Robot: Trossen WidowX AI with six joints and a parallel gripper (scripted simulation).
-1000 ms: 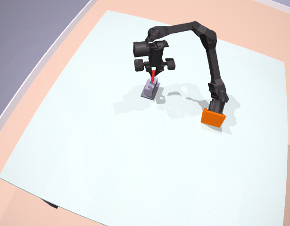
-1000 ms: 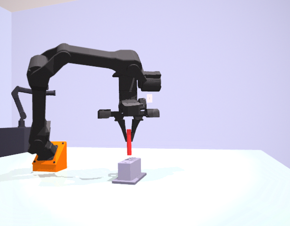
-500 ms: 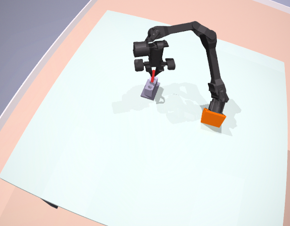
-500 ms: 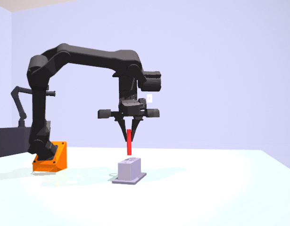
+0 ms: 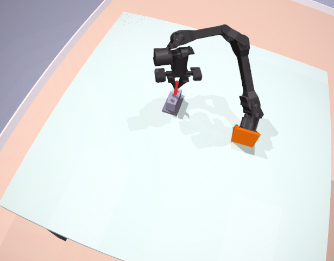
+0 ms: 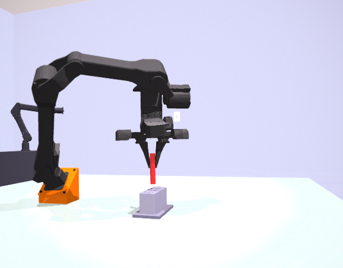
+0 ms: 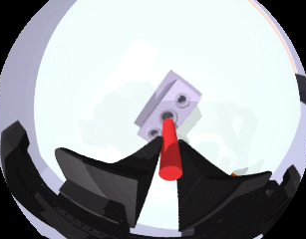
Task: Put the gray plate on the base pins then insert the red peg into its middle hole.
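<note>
Right now the red peg is right at my gripper tip. The rest, counted from my gripper tip: base: 110 mm below; then gray plate: 70 mm below.
</note>
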